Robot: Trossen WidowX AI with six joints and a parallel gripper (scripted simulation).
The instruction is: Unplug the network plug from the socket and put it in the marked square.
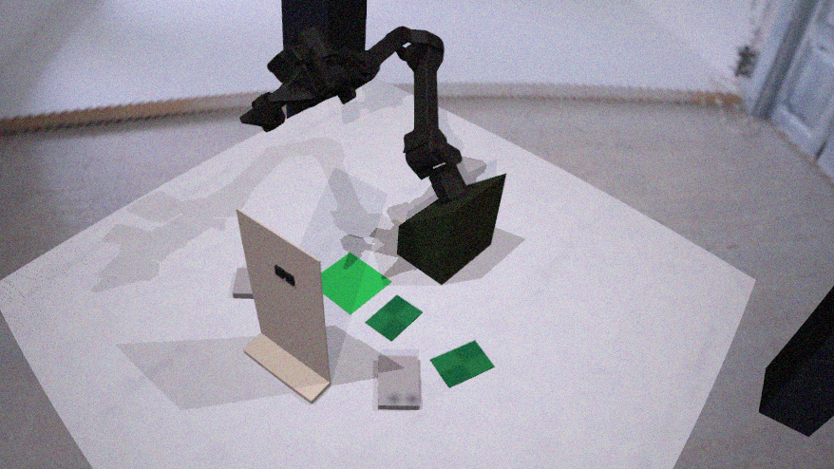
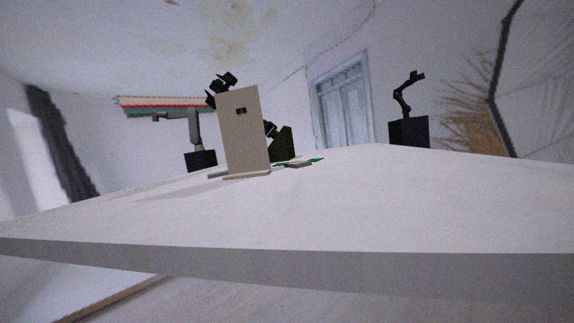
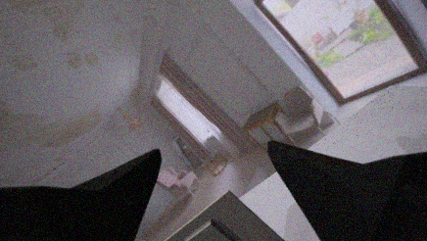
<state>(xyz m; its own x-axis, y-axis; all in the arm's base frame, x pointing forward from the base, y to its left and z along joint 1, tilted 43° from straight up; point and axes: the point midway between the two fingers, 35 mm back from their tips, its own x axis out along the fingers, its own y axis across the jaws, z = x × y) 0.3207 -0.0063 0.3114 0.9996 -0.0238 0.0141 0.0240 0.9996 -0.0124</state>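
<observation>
Right now the purple network plug is 17 cm below my gripper tip, 15 cm to the left of it and 10 cm ahead of it. Round my gripper tip: beige upright panel 27 cm below, 15 cm to the left, 12 cm ahead; then green marked square 41 cm below, 11 cm to the left, 10 cm behind.
</observation>
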